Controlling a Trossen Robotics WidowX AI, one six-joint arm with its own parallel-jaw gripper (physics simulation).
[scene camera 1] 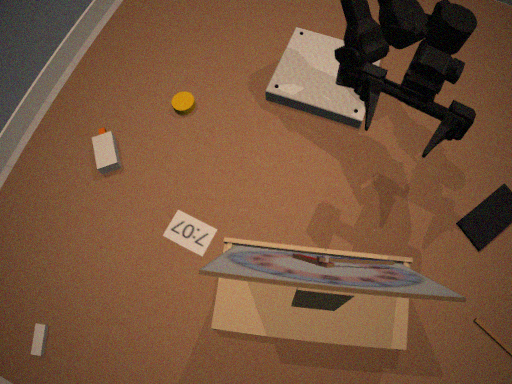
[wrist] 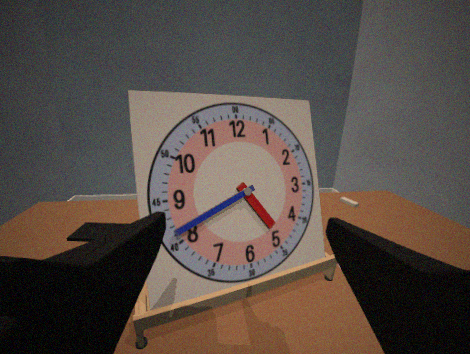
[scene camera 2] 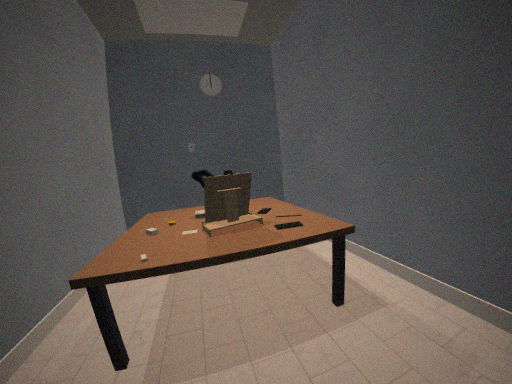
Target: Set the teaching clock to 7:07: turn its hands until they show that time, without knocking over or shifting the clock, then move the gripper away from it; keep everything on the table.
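Places are measured from the arm's base along level axes (x left, y up, z ahead), in millimetres.
Pixels of known places: gripper, between the fingertips: [scene camera 1: 394, 142] [wrist: 247, 222]; arm's base, origin of its link: [scene camera 1: 351, 76].
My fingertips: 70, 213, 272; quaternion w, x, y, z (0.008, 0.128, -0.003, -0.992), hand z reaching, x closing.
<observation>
For each thing: its top centre in the pictures, then the offset to it from my fingertips, as dx, dy, dz.
- short red hand, centre of its top: [scene camera 1: 314, 254] [wrist: 258, 183] -79, -45, +176
- yellow disc, centre of its top: [scene camera 1: 182, 100] [scene camera 2: 172, 221] -415, -221, -130
- white box, centre of its top: [scene camera 1: 103, 145] [scene camera 2: 150, 229] -545, -212, +16
- small white block, centre of its top: [scene camera 1: 38, 339] [wrist: 349, 200] [scene camera 2: 143, 256] -535, -228, +428
- black slab, centre of its top: [scene camera 1: 493, 215] +271, -232, -30
- thin stick, centre of its top: [scene camera 1: 509, 350] [scene camera 2: 288, 215] +329, -234, +228
The teaching clock [scene camera 1: 325, 274] [scene camera 2: 212, 200] [wrist: 240, 160] stands upright on its wooden stand [wrist: 235, 296]; scene camera 2 shows its back. In the wrist view the short red hand [wrist: 260, 211] points between 4 and 5, nearer 5. The long blue hand [wrist: 210, 214] points close to 8, at about 41 minutes. My gripper [scene camera 1: 396, 142] [wrist: 247, 222] is open and empty, apart from the clock on its face side; its fingers frame the lower dial in the wrist view. The card reading 7:07 [scene camera 1: 190, 232] [scene camera 2: 190, 232] lies beside the clock.
A pale base plate [scene camera 1: 305, 70] lies below the arm. A yellow disc [scene camera 1: 183, 101] [scene camera 2: 172, 223], a white box [scene camera 1: 105, 151] [scene camera 2: 152, 231] and a small white block [scene camera 1: 39, 340] [scene camera 2: 143, 257] [wrist: 349, 201] are on the card's side. A black slab [scene camera 1: 487, 217] and a thin stick [scene camera 1: 492, 336] [scene camera 2: 288, 216] lie opposite.
</observation>
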